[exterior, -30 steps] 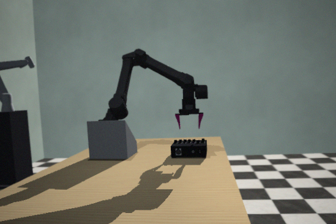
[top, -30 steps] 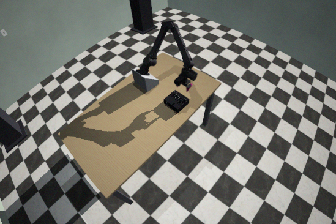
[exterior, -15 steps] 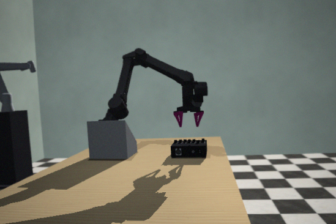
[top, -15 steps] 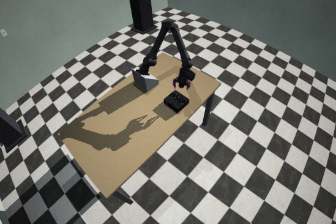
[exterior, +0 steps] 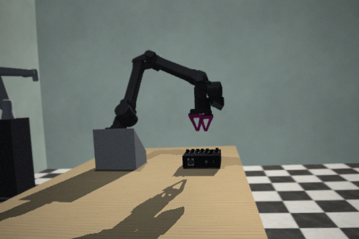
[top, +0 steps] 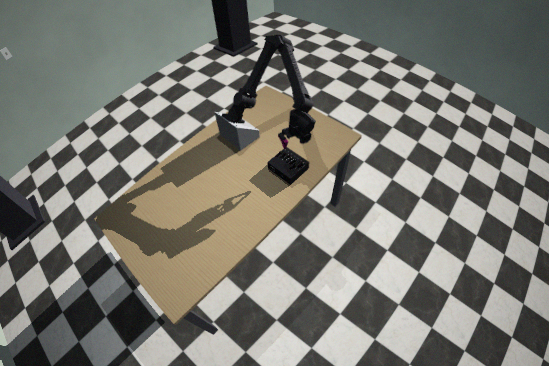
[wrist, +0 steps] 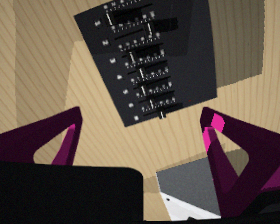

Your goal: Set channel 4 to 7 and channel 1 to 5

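The channel 3 fader cap lies 2 cm ahead of my hand, 1 cm to the right of it and 9 cm below it. The rest, counted from my hand: channel 1 fader cap 7 cm ahead, 9 cm below; channel 4 fader cap 1 cm to the right, 9 cm below; channel 2 fader cap 4 cm ahead, 4 cm to the right, 9 cm below.
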